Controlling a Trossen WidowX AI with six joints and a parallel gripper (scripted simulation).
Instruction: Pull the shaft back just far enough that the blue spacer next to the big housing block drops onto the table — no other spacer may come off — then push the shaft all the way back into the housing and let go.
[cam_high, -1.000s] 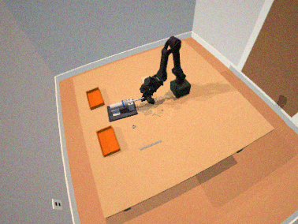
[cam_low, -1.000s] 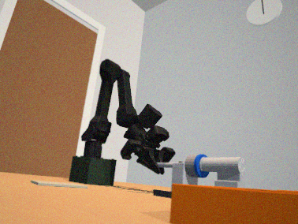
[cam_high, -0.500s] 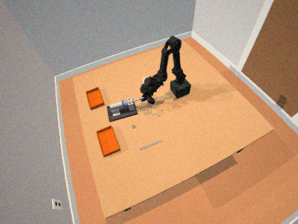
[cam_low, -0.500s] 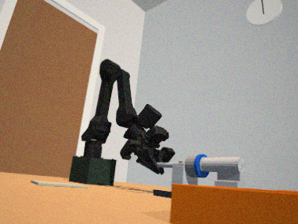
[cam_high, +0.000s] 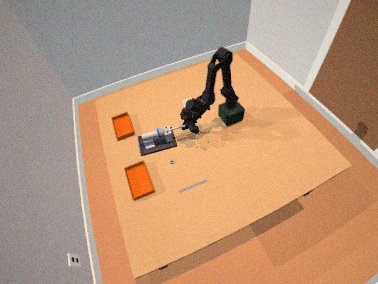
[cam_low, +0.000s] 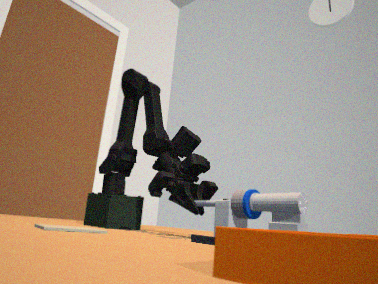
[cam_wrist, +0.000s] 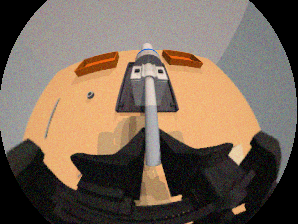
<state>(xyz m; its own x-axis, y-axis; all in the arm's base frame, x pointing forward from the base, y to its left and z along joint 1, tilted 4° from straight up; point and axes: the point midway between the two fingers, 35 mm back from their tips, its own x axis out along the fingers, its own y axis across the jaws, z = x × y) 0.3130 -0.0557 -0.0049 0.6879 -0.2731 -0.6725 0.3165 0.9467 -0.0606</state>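
The grey shaft lies 5 cm ahead of my gripper tip, 2 cm to the right of it and 2 cm above it. Also, from my gripper tip: blue spacer (13 cm ahead, 5 cm to the right, 2 cm above); then grey spacer (13 cm ahead, 4 cm to the right, 2 cm above); then fixture (17 cm ahead, 6 cm to the right, 1 cm below).
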